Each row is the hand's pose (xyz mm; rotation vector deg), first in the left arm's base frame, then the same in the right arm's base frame.
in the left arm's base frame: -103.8 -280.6 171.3 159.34 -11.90 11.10
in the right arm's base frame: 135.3 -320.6 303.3 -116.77 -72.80 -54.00
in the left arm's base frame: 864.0 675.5 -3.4 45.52 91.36 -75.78
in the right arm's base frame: -647.1 494.6 1080.8 14.38 92.46 25.41
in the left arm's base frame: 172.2 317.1 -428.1 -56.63 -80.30 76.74
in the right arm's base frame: -458.8 338.2 227.9 -17.93 166.66 -65.16
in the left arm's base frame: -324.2 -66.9 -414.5 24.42 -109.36 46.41
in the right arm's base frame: -169.0 -18.2 -200.0 -115.23 111.70 -49.31
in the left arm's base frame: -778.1 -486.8 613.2 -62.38 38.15 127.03
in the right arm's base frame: 260.5 -1107.0 61.7 88.19 71.96 -123.98
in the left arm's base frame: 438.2 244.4 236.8 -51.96 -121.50 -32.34
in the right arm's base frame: -277.0 13.2 843.9 65.20 -119.05 -44.29
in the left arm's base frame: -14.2 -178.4 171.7 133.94 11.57 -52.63
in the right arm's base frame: 51.1 -256.9 388.9 123.98 104.80 29.20
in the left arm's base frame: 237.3 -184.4 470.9 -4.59 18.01 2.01
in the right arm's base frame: 130.0 -314.7 767.3 27.23 -19.09 82.12
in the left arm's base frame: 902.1 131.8 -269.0 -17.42 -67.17 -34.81
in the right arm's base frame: -133.1 693.5 828.0 73.80 -70.86 7.18
